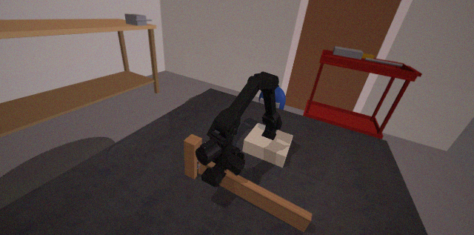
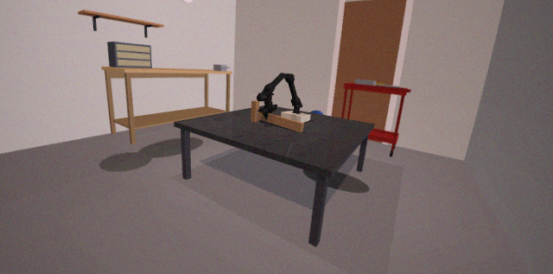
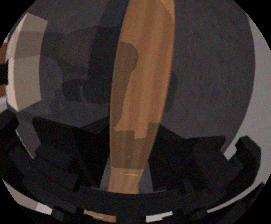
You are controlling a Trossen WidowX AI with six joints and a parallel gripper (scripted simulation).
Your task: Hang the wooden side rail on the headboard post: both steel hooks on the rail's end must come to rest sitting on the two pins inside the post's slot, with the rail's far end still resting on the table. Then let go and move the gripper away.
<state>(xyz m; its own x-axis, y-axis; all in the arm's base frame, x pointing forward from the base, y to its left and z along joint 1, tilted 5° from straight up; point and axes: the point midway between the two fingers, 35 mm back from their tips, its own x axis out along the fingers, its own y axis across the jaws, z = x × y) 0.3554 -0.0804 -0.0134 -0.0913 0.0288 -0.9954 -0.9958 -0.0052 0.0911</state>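
Now: the wooden headboard post 13 cm to the right of my gripper tip and 4 cm above it.
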